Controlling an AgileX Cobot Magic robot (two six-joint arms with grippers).
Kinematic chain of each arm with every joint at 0, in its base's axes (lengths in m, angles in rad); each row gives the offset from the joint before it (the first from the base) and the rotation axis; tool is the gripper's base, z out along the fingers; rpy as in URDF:
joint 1: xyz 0 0 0.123 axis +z
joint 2: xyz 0 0 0 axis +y
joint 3: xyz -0.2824 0 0.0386 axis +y
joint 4: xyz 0.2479 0 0.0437 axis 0.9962 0 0.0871
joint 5: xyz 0 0 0 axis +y
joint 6: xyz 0.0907 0 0.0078 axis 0.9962 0 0.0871
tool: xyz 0 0 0 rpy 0 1.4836 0
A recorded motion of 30 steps. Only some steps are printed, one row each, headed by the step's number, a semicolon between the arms.
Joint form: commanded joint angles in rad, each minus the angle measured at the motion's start. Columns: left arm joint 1, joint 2, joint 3, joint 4, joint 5, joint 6; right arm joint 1, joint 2, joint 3, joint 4, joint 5, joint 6.
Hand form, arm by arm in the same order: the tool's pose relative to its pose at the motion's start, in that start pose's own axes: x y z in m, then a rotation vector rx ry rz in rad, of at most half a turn. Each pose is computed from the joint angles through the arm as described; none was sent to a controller.
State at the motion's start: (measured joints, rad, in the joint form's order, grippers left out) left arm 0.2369 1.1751 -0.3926 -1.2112 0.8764 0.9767; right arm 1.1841 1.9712 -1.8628 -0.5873 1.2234 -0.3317
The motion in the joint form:
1: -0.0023 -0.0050 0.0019 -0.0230 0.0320 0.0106; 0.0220 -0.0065 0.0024 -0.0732 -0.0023 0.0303
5: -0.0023 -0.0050 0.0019 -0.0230 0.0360 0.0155; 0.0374 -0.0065 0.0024 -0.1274 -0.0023 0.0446
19: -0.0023 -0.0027 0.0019 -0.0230 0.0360 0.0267; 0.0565 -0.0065 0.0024 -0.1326 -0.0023 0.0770
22: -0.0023 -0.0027 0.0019 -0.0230 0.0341 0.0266; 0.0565 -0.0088 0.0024 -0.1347 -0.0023 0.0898
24: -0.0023 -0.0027 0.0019 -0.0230 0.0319 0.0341; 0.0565 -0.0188 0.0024 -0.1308 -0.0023 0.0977
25: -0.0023 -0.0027 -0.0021 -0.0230 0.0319 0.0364; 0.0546 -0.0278 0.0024 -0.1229 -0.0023 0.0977
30: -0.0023 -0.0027 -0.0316 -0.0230 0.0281 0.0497; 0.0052 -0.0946 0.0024 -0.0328 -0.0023 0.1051
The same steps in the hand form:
1: 0.0010 -0.0041 -0.0003 0.0376 0.0023 -0.0002; -0.0023 -0.0004 -0.0069 0.0665 0.0023 -0.0094
5: 0.0012 -0.0044 -0.0003 0.0410 0.0044 0.0048; -0.0045 -0.0003 -0.0105 0.1144 0.0069 -0.0248
19: 0.0011 -0.0041 0.0000 0.0409 0.0058 0.0143; -0.0087 0.0050 -0.0146 0.1179 -0.0061 -0.0086
22: 0.0011 -0.0039 0.0000 0.0393 0.0047 0.0142; -0.0083 0.0044 -0.0155 0.1207 -0.0080 0.0049
24: 0.0009 -0.0038 0.0000 0.0375 0.0034 0.0216; -0.0068 0.0027 -0.0194 0.1211 -0.0165 0.0198
25: -0.0002 -0.0042 -0.0004 0.0377 0.0006 0.0269; -0.0052 0.0009 -0.0224 0.1175 -0.0237 0.0290
30: -0.0085 -0.0070 -0.0029 0.0354 -0.0218 0.0617; 0.0147 -0.0185 -0.0381 0.0677 -0.0651 0.1390

